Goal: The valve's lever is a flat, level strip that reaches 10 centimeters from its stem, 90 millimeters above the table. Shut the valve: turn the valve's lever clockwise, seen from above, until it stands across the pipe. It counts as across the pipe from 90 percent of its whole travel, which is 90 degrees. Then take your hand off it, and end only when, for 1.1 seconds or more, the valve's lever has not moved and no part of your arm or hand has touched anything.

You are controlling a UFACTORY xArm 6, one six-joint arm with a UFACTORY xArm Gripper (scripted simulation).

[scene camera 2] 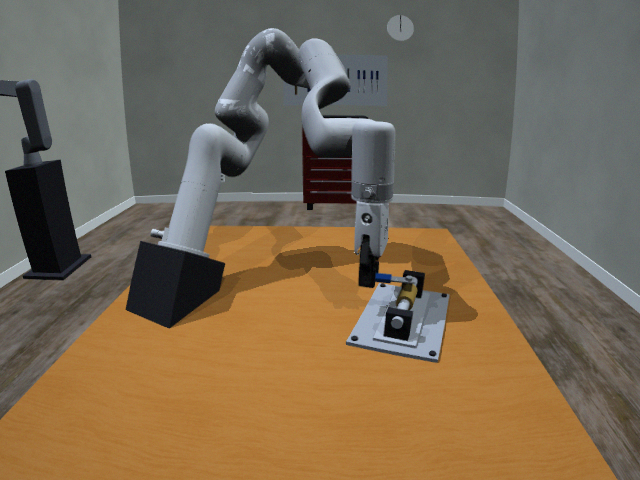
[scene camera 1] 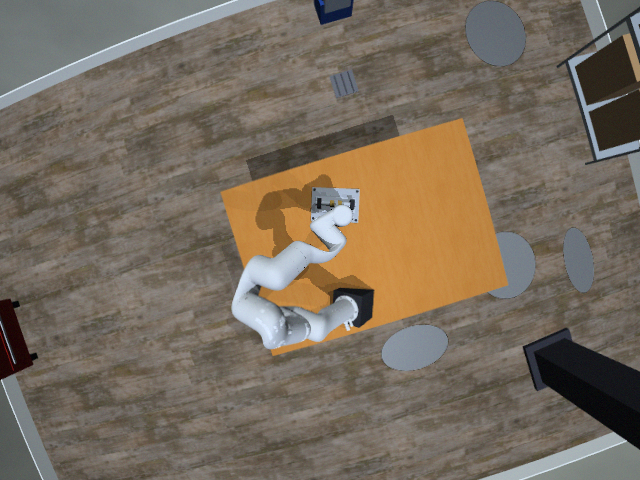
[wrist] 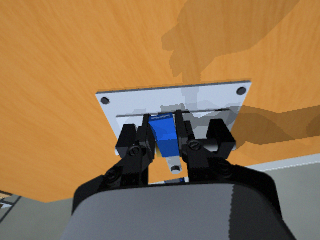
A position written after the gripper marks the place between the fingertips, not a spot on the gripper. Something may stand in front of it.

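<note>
Gripper (scene camera 2: 368, 282), visible also at (wrist: 163, 121). A valve (wrist: 210, 124) and a baseplate (wrist: 221, 95) are present.
</note>
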